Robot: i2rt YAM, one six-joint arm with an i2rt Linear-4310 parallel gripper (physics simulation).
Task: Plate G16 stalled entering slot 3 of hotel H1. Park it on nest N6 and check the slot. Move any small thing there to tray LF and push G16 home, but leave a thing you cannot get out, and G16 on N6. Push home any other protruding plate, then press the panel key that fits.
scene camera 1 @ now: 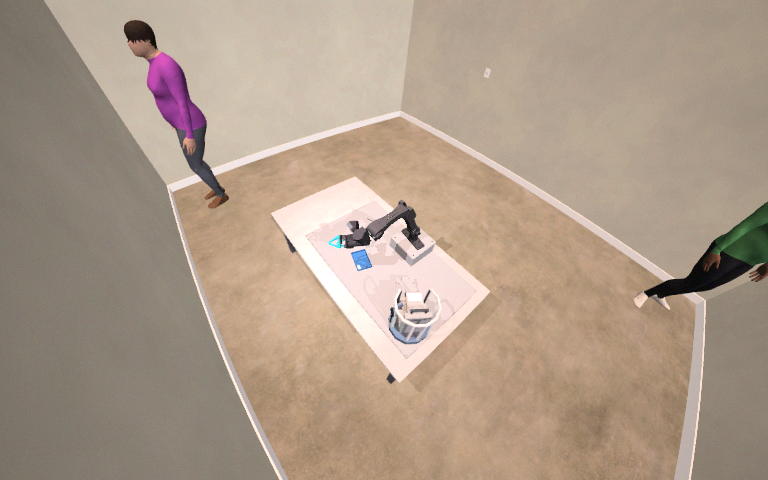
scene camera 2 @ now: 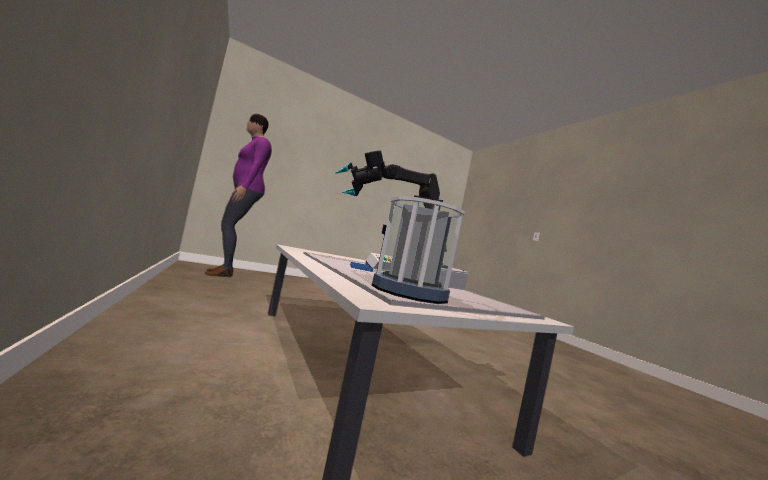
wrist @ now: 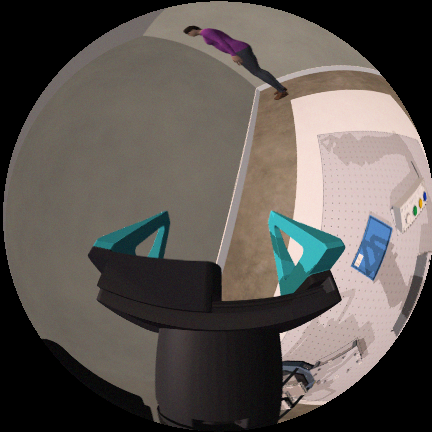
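Where they show: gripper, fingertip midpoint: [scene camera 1: 332, 243] [scene camera 2: 338, 182] [wrist: 218, 216]; arm's base, link origin: [scene camera 1: 412, 238].
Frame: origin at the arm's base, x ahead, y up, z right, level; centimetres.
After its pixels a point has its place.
Note:
My gripper [scene camera 1: 334, 242] {x 59.3, y 28.9, z 2.1 cm} [scene camera 2: 339, 181] {x 59.3, y 28.9, z 2.1 cm} [wrist: 218, 216] {x 59.3, y 28.9, z 2.1 cm} is open and empty, high above the table's far left part. The round hotel, with a blue base [scene camera 1: 408, 336] {x 45.7, y 2.9, z -55.1 cm} [scene camera 2: 412, 288] {x 42.3, y -6.1, z -58.1 cm} and pale uprights, stands at the table's near end; its edge shows low in the wrist view. Plate G16, slot 3 and any small thing there cannot be made out. A pale fixture [wrist: 340, 367] lies beside the hotel; whether it is N6 is unclear. A flat blue tray [scene camera 1: 360, 260] {x 39.0, y -9.0, z 7.7 cm} [scene camera 2: 360, 266] {x 40.9, y -7.8, z 0.2 cm} [wrist: 372, 247] {x 38.5, y -9.0, z 7.5 cm} lies near the key panel [scene camera 2: 371, 260] {x 30.5, y -5.0, z 16.5 cm} [wrist: 400, 215] {x 30.2, y -2.2, z 16.2 cm}, which has white, green, yellow and blue keys.
The arm's grey base box [scene camera 1: 410, 253] {x 9.1, y -0.8, z -9.5 cm} stands at the table's long edge. A perforated mat [scene camera 1: 339, 271] {x 55.8, y -9.2, z 7.1 cm} [wrist: 340, 200] {x 53.3, y -9.3, z 19.4 cm} covers much of the white table [scene camera 1: 317, 206] {x 42.8, y -10.5, z 75.7 cm} [scene camera 2: 362, 314] {x 59.7, y -11.7, z -70.5 cm} [wrist: 345, 107] {x 44.1, y -10.6, z 70.7 cm}. Two people stand on the floor, one in purple [scene camera 1: 172, 96] [scene camera 2: 254, 164] [wrist: 225, 41], one in green [scene camera 1: 741, 240].

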